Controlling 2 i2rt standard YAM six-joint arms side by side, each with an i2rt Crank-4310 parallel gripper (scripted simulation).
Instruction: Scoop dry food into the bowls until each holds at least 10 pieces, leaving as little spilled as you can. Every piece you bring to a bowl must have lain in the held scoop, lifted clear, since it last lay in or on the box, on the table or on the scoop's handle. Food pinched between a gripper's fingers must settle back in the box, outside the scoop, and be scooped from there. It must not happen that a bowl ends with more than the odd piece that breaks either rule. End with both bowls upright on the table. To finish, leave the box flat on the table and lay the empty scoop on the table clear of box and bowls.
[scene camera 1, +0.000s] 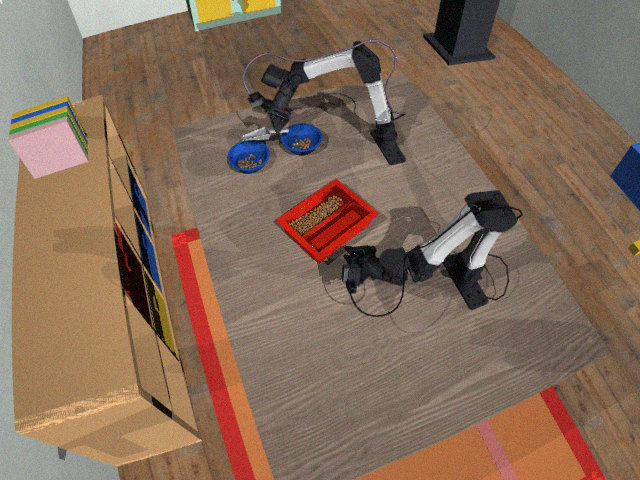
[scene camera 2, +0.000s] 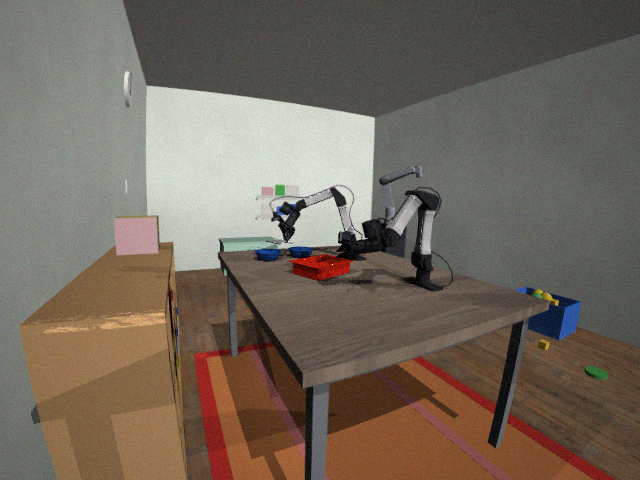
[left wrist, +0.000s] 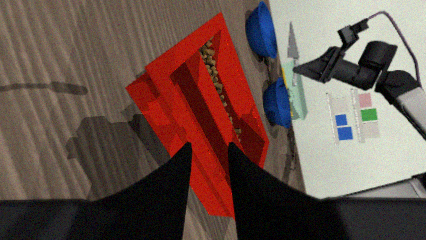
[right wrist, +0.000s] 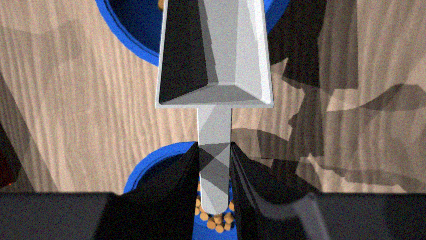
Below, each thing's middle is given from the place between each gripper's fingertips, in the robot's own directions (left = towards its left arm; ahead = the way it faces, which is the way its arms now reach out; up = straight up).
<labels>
My right hand is 5 cm short of the grey scoop (right wrist: 214, 63). From my right hand the other things lie so: red box (scene camera 1: 333, 232) 42 cm to the left, 6 cm below, 6 cm behind.
Now: the red box 1 cm behind my left hand, 19 cm to the right of it and 9 cm below it. Round my left hand: grey scoop 10 cm ahead, 61 cm to the right, 3 cm below.
</labels>
